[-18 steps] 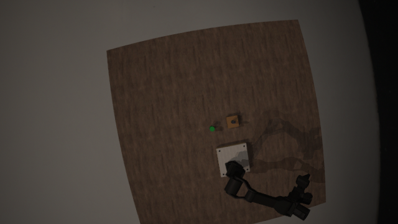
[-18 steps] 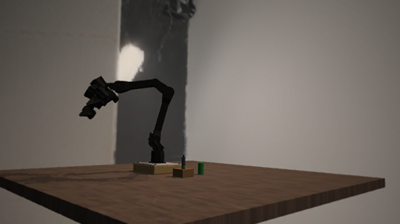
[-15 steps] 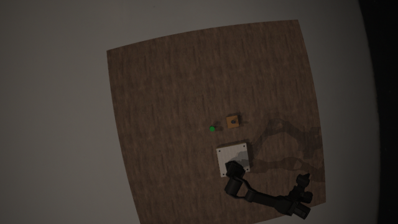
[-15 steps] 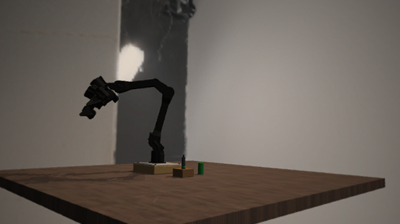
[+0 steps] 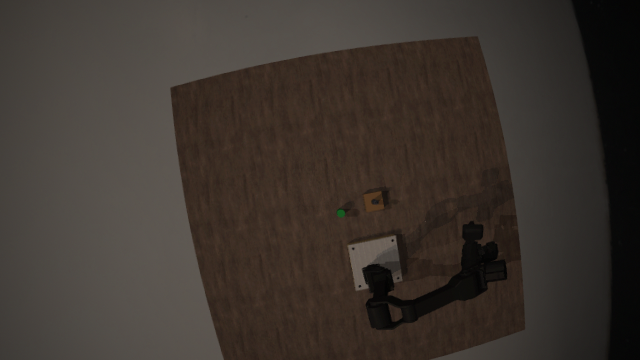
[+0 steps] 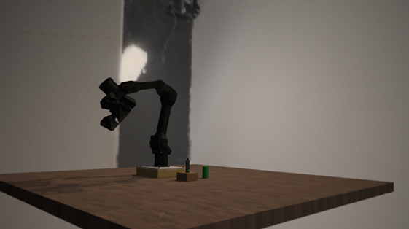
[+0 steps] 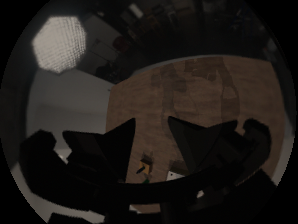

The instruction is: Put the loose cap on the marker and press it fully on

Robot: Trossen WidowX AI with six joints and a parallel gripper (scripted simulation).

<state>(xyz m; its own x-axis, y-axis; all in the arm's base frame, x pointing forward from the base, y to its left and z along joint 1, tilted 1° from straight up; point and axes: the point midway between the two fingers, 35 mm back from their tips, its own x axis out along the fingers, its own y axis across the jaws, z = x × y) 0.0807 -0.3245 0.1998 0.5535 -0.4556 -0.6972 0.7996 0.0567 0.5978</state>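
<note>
Right now the green cap is 150 mm ahead of my gripper tip, 390 mm to the left of it and 200 mm below it. From my gripper tip the other things lie so: tan holder block 150 mm ahead, 260 mm to the left, 210 mm below.
</note>
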